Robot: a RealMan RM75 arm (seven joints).
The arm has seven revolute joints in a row. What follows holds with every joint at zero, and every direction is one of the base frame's.
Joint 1 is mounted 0.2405 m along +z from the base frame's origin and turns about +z.
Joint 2 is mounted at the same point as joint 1 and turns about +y.
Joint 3 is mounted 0.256 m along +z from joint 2 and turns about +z.
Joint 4 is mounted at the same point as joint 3 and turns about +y.
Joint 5 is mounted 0.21 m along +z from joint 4 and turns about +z.
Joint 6 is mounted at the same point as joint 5 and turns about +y.
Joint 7 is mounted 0.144 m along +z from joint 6 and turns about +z.
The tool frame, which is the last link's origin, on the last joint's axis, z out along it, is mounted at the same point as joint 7; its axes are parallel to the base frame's.
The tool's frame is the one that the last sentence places.
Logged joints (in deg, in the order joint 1, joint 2, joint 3, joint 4, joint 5, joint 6, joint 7), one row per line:
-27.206 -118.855 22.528 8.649 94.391 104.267 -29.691
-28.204 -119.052 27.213 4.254 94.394 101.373 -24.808
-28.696 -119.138 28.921 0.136 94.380 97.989 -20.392
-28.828 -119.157 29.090 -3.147 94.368 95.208 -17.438
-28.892 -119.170 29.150 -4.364 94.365 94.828 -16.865
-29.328 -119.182 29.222 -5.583 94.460 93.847 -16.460
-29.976 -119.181 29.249 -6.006 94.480 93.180 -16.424
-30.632 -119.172 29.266 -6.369 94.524 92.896 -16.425
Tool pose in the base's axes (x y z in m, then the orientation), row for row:
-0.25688 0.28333 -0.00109 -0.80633 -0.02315 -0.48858 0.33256
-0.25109 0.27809 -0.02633 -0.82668 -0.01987 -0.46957 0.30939
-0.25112 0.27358 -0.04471 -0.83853 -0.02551 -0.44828 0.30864
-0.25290 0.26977 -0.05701 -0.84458 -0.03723 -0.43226 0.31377
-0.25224 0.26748 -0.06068 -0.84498 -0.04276 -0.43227 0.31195
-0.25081 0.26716 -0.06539 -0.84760 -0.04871 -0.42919 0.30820
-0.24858 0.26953 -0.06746 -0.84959 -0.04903 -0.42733 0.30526
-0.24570 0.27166 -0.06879 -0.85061 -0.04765 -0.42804 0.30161
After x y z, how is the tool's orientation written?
As a quaternion, x y z w.
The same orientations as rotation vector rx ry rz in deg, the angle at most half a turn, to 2 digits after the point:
-120.68 -3.46 -73.13
-125.14 -3.01 -71.08
-126.99 -3.86 -67.89
-127.58 -5.62 -65.30
-127.75 -6.46 -65.36
-128.39 -7.38 -65.01
-128.88 -7.44 -64.82
-129.27 -7.24 -65.05

